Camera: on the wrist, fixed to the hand. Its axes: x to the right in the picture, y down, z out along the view.
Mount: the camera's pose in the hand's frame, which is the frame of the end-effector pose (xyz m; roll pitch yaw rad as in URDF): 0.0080 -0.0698 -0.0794 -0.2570 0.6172 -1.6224
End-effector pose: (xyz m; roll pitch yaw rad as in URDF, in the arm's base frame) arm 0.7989 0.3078 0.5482 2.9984 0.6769 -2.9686
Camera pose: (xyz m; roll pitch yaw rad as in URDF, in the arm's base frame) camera 0.7643 0.2201 0.5967 -2.6465 -0.3923 -1.6754
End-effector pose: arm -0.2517 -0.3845 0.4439 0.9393 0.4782 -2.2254
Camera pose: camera -0.2090 -0.3664 0.3486 -1.7735 1.0504 0.9437
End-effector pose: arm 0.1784 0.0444 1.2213 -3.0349 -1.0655 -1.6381
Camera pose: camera 0.2440 0.1119 1.2701 1.7313 -0.2877 0.6085
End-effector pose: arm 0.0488 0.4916 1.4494 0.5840 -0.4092 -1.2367
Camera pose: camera 0.0512 0.4406 1.3565 0.6025 1.0586 -2.0627
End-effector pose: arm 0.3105 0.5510 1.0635 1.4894 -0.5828 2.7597
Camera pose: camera 0.2381 0.5009 1.0044 2.0311 0.8333 -2.6611
